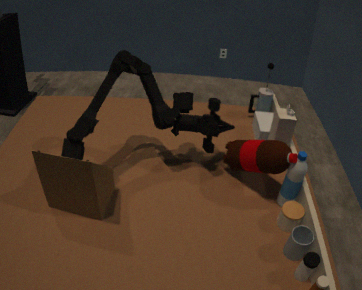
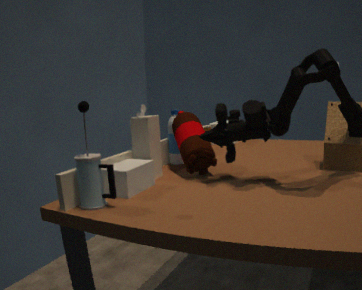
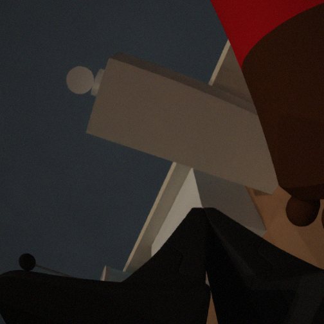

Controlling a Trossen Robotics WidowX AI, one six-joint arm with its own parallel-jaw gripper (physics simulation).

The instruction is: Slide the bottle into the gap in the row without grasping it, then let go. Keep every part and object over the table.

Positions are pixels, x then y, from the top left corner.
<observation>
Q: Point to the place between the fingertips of the gripper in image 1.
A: At 234, 127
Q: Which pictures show the grey cup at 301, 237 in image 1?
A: Image 1 only.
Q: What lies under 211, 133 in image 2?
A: The gripper.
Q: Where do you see a pale rail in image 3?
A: At 141, 252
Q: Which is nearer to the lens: the large brown bottle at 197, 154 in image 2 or the white box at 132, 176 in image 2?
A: The white box.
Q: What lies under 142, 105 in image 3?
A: A tall white carton.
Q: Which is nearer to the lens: the large brown bottle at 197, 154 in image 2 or the french press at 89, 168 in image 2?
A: The french press.
</observation>
